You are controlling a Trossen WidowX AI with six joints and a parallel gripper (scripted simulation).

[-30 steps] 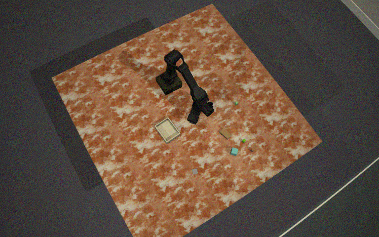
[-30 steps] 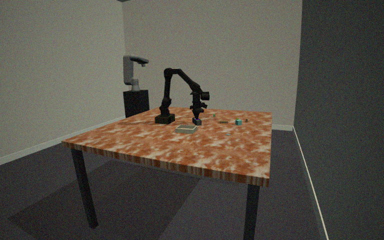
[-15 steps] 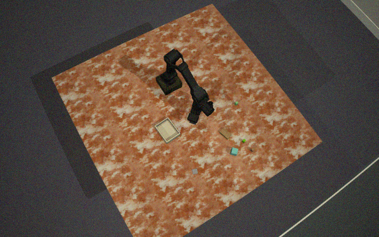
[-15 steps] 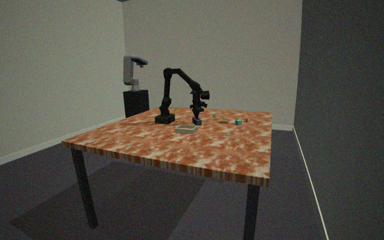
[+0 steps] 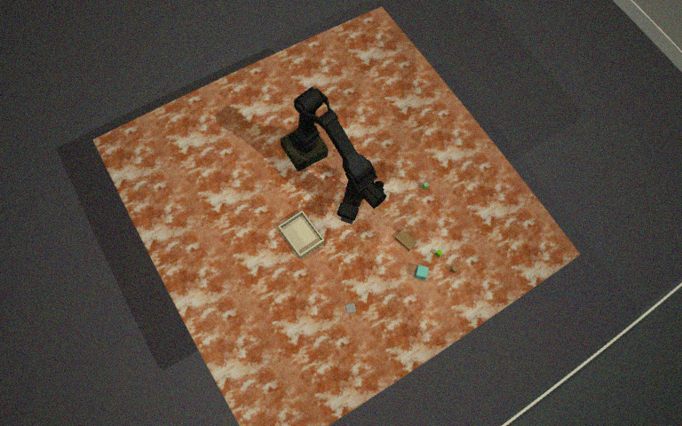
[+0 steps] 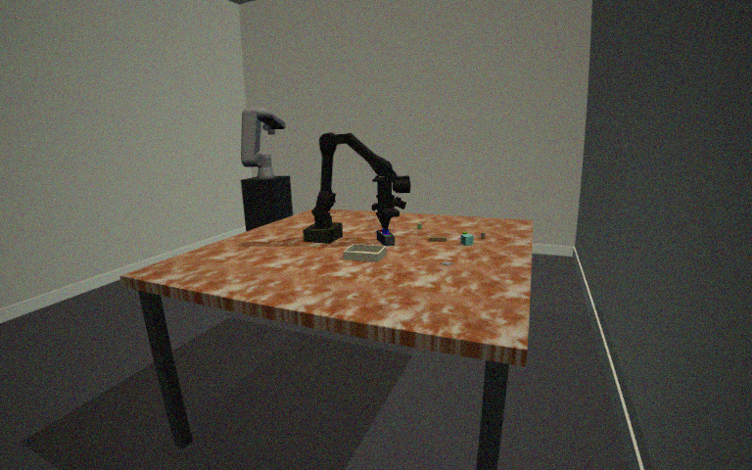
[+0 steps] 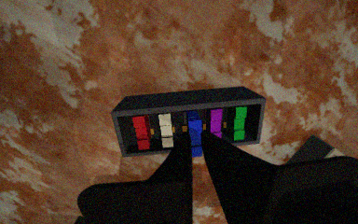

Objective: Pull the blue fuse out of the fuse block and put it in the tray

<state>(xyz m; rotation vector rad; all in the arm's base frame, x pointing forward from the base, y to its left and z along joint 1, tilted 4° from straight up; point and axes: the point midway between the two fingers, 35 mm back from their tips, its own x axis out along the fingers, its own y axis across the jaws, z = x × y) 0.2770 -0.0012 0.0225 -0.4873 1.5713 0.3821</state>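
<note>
Now: gripper tip 20 cm to the left of the cream tray, 5 cm above it and 3 cm past it. The rest, counted from my gripper tip: brown flat piece: 21 cm ahead, 7 cm to the left, 4 cm below; then cyan cube: 33 cm ahead, 3 cm to the left, 3 cm below; then blue fuse: 1 cm below.
</note>
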